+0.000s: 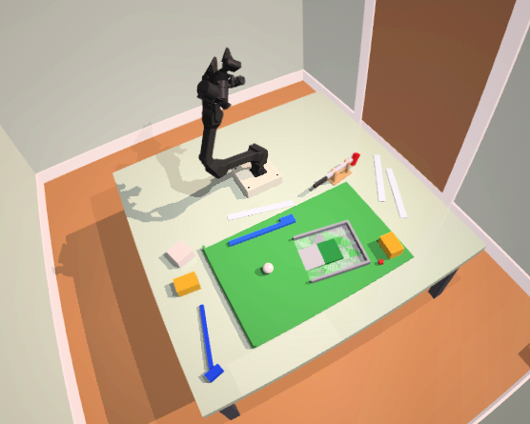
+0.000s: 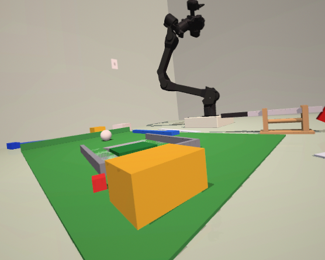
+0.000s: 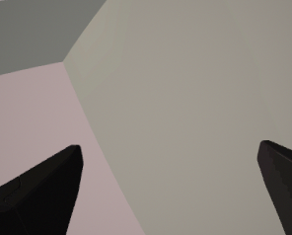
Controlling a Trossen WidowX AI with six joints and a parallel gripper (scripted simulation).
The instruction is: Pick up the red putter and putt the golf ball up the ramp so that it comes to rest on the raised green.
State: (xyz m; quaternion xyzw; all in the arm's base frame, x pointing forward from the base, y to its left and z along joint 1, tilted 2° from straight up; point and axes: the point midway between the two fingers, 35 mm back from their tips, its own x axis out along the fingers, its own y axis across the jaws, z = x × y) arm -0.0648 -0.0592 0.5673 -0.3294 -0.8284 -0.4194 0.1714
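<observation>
The wooden rack lies 300 mm ahead of my gripper tip, 380 mm to the left of it and 600 mm below it. The rest, counted from my gripper tip: white golf ball: 580 mm ahead, 150 mm to the right, 600 mm below; red cube: 780 mm ahead, 260 mm to the left, 620 mm below; pale block: 350 mm ahead, 440 mm to the right, 610 mm below.
</observation>
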